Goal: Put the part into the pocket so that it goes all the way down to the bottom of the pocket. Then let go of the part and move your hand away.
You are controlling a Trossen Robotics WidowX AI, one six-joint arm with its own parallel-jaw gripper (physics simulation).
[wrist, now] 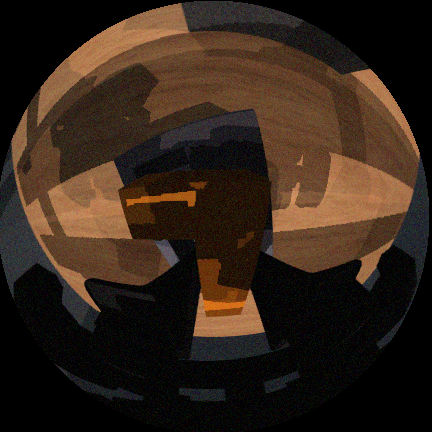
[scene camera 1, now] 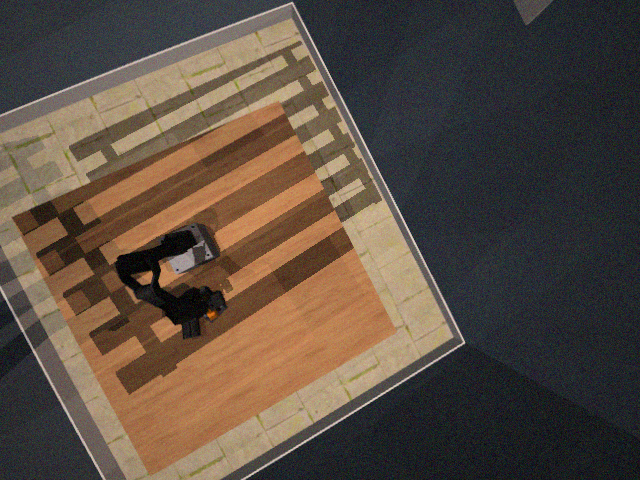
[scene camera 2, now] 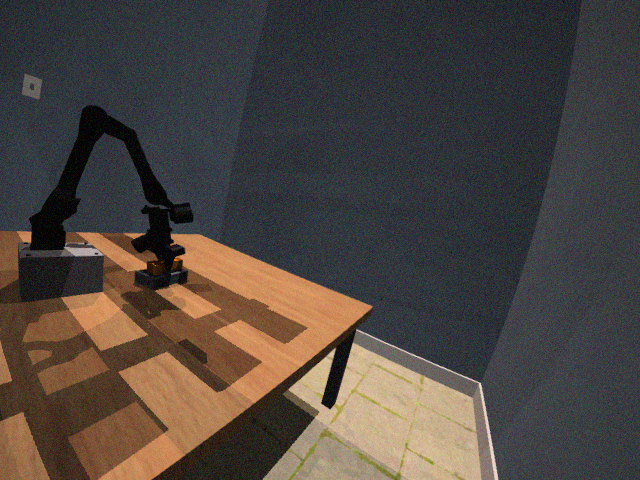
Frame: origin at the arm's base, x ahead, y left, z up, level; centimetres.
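Seen in the pictures: gripper, fingertip midpoint: (wrist: 221, 249) (scene camera 1: 210, 307) (scene camera 2: 166, 269); arm's base at its link origin: (scene camera 1: 186, 240) (scene camera 2: 46, 247).
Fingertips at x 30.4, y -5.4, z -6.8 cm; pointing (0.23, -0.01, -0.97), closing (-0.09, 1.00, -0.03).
Offsets run from my fingertips to a thing's top centre. Level surfaces: height alone.
An orange L-shaped part @[dx -0.3, dy -1.5, dz +3.4 cm] (scene camera 1: 212, 314) (scene camera 2: 155, 267) (wrist: 227, 205) is between the fingers of my gripper (scene camera 2: 168, 262) (wrist: 221, 249), which is shut on it. The part is mostly in shadow in the wrist view. The dark blue-grey pocket block @[dx -1.5, dy -1.0, dz -0.1 cm] (scene camera 2: 148, 280) (wrist: 210, 132) lies on the table beneath the part. In the wrist view, a dark stretch of the pocket opening shows past the part's far edge. In scene camera 2, orange stands above the block's rim. The part's underside and the pocket bottom are hidden, so I cannot tell whether the part's lower edge is inside the pocket.
The wooden table @[dz -3.7 cm] (scene camera 1: 289, 330) (scene camera 2: 248, 268) carries the arm's grey base box (scene camera 1: 188, 260) (scene camera 2: 82, 273), beside the pocket block. The black arm (scene camera 2: 93, 121) arches from the base over to the block. Patchy shadows cross the table. The table's edge (scene camera 2: 310, 353) shows in scene camera 2.
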